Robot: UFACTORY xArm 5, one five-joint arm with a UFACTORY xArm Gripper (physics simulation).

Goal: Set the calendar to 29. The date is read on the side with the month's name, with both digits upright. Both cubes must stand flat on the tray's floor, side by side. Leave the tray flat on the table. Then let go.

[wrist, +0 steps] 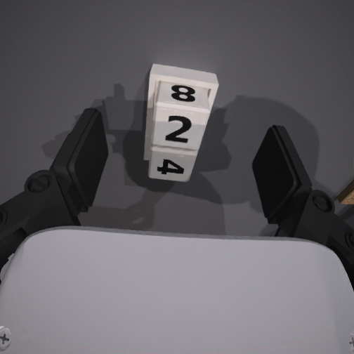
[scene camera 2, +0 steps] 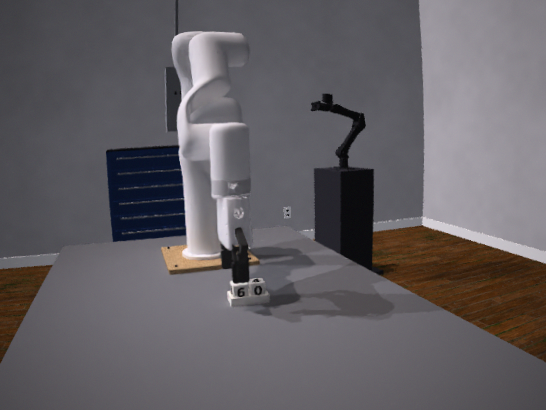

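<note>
The white tray (scene camera 2: pixel 248 301) (wrist: pixel 185 72) lies on the table with two white cubes side by side in it. In the scene view, the left cube (scene camera 2: pixel 240 290) shows an upright 6 in front and the right cube (scene camera 2: pixel 258 289) an upright 0. In the wrist view, the left cube (wrist: pixel 177 129) has a 2 on top and an 8 on its outer side; the right cube (wrist: pixel 172 166) has a 4 on top, turned sideways. No month's name can be made out. My gripper (scene camera 2: pixel 233 272) (wrist: pixel 184 136) is open and empty, above the cubes, with its fingers wide apart. A finger hides part of the left cube's top in the scene view.
The arm's wooden base plate (scene camera 2: pixel 190 266) (wrist: pixel 347 194) is behind the tray on the grey table (scene camera 2: pixel 200 355). A black pedestal (scene camera 2: pixel 344 215) with a small black arm (scene camera 2: pixel 353 130) stands beyond the table's right edge. A blue drawer cabinet (scene camera 2: pixel 145 195) stands at the back left.
</note>
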